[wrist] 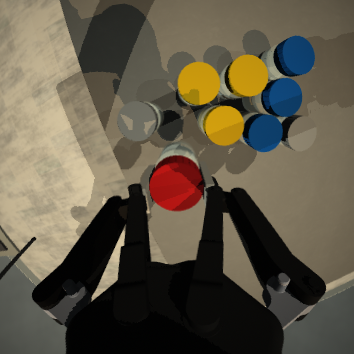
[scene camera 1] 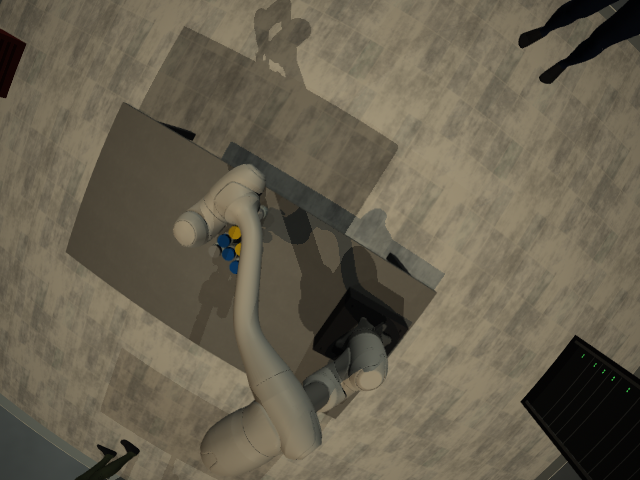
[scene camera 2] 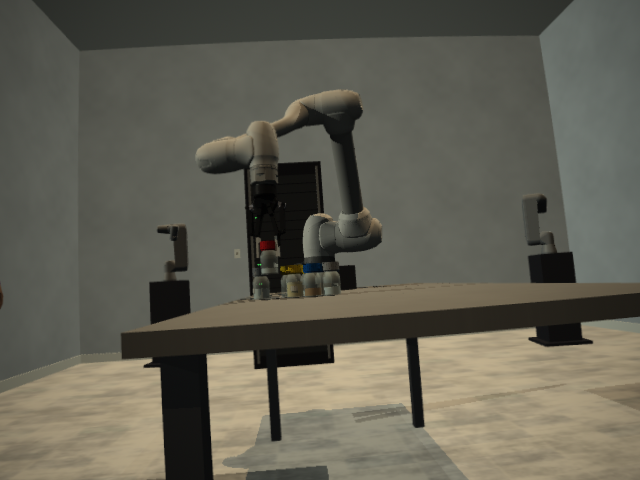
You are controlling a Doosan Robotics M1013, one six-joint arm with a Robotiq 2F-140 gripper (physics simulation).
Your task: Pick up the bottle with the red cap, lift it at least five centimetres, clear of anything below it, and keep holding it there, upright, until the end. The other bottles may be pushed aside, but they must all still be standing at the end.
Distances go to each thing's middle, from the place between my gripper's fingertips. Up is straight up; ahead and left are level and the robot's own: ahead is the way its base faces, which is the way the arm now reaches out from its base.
My hand is right at the red-capped bottle (wrist: 176, 184).
